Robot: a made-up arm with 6 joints.
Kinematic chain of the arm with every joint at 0, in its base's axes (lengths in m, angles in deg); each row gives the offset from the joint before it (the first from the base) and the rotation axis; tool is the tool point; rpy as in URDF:
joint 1: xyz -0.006 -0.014 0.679 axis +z
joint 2: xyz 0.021 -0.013 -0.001 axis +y
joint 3: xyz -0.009 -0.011 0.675 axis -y
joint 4: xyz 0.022 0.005 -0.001 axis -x
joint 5: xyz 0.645 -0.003 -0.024 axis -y
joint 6: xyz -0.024 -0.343 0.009 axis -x
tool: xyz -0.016 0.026 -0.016 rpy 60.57 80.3 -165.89
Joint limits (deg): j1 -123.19..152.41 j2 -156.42..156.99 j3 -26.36..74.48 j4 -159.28..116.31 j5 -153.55..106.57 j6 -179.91..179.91
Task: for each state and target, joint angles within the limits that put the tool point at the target. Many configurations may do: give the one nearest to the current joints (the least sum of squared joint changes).
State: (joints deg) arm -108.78 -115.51 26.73 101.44 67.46 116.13
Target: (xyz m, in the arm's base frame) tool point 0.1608 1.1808 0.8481
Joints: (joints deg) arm -99.20 -113.46 0.60 98.57 66.03 116.01
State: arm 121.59 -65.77 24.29 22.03 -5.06 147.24
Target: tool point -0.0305 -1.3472 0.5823
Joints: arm 75.49 -104.57 47.62 40.85 -7.13 148.79
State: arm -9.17 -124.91 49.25 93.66 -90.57 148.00
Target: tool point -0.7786 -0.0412 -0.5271
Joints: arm 1.55 -147.27 58.85 89.43 -85.49 143.98
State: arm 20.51 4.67 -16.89 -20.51 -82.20 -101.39
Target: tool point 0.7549 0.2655 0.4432
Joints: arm 44.18 49.38 -12.83 -25.56 -86.00 -101.77
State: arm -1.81 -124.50 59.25 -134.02 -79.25 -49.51
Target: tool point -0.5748 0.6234 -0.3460
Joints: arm -32.33 -156.20 74.48 -146.31 -79.84 -49.56
